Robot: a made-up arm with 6 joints. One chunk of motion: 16 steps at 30 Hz.
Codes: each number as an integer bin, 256 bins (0 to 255) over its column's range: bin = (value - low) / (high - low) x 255, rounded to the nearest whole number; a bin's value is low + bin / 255 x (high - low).
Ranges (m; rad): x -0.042..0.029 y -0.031..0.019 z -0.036..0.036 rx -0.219..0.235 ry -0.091..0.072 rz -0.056..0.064
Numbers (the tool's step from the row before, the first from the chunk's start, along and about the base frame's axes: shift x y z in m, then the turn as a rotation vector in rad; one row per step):
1: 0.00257 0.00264 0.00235 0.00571 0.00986 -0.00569
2: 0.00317 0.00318 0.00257 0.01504 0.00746 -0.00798
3: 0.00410 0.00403 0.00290 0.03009 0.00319 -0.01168
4: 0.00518 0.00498 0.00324 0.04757 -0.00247 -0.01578
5: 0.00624 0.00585 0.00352 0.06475 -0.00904 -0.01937
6: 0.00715 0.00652 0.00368 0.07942 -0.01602 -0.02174
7: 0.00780 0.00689 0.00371 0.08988 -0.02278 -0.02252
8: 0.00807 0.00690 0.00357 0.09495 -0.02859 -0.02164
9: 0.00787 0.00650 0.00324 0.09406 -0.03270 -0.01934
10: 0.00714 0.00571 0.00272 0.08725 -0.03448 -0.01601
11: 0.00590 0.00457 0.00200 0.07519 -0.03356 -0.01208
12: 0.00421 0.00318 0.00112 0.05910 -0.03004 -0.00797
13: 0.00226 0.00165 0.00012 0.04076 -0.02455 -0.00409
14: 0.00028 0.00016 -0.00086 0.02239 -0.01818 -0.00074
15: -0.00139 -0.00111 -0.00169 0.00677 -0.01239 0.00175
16: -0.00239 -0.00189 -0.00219 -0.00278 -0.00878 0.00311
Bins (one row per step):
1: 160 172 136 126 158 107
2: 162 174 137 131 154 102
3: 166 179 138 140 147 94
4: 169 183 139 150 138 85
5: 173 188 140 159 128 78
6: 177 191 141 168 117 73
7: 179 193 141 173 107 71
8: 180 193 140 176 98 73
9: 179 191 139 176 91 78
10: 176 187 137 172 88 85
11: 172 181 135 165 90 93
12: 166 174 131 156 95 102
13: 159 167 128 146 104 110
14: 152 159 124 136 114 117
15: 146 152 122 127 123 123
16: 142 148 120 121 129 126

